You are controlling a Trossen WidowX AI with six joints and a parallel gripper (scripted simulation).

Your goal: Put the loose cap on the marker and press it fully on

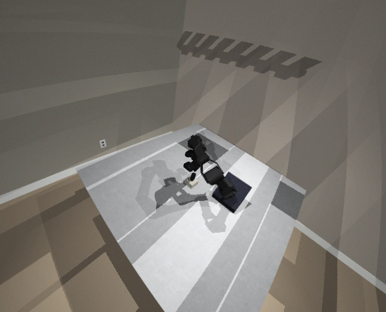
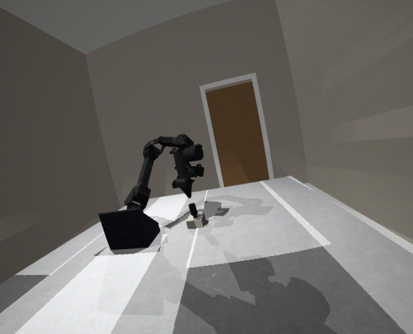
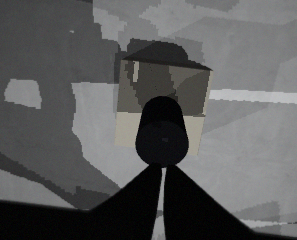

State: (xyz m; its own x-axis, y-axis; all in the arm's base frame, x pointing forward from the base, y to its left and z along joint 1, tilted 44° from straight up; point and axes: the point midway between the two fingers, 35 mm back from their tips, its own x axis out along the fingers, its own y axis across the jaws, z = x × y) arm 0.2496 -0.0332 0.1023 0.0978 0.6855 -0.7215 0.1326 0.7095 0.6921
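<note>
My gripper tip is now 5 cm above the dark cap. Also, from my gripper tip: holder block: 11 cm below.
</note>
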